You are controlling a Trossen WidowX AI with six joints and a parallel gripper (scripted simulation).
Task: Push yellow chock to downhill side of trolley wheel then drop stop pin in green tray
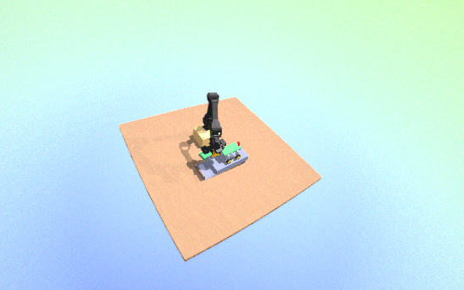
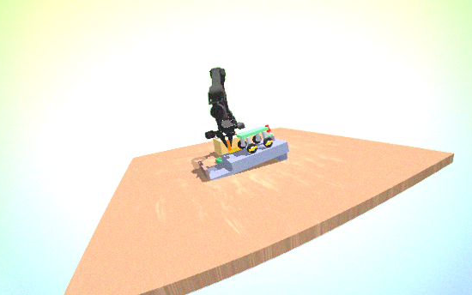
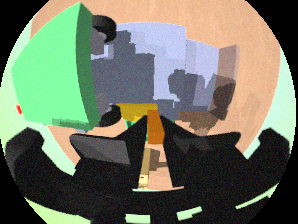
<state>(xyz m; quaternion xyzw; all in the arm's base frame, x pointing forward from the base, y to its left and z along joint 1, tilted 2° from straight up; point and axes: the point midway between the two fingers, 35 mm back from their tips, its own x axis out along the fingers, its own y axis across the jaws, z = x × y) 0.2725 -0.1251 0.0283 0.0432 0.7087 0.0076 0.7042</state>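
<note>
The yellow chock lies 2 cm to the left of my gripper tip and 1 cm below it. The rest, counted from my gripper tip: grey ramp 10 cm to the left, 6 cm ahead, 4 cm below; trolley 11 cm to the left, 6 cm ahead, 2 cm above; green tray 10 cm below, 8 cm behind, 1 cm to the left.
</note>
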